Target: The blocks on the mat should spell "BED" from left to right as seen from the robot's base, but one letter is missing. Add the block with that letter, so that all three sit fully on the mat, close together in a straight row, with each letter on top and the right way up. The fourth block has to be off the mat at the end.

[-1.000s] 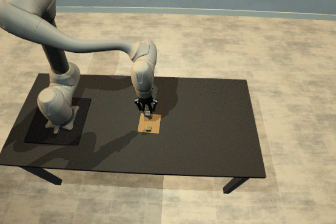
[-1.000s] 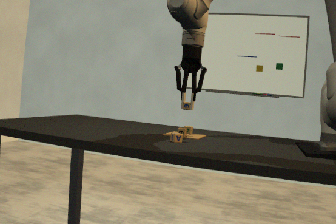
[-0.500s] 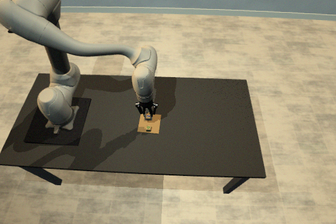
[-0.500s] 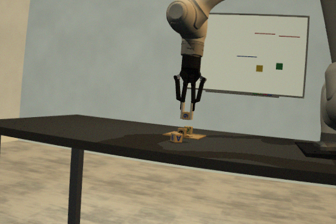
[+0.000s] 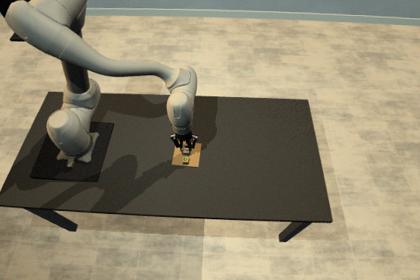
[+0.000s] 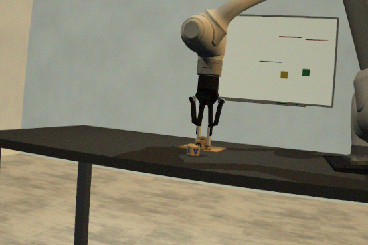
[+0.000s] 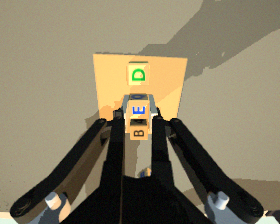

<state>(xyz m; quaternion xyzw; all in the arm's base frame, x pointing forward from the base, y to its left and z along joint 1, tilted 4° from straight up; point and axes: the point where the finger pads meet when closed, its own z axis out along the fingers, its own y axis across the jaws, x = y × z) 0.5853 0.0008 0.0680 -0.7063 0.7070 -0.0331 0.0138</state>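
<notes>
Now: the tan mat 40 mm below my hand. Round my hand: green D block (50 mm to the right, 30 mm below); then blue E block (20 mm below); then black B block (50 mm to the left, 30 mm below).
</notes>
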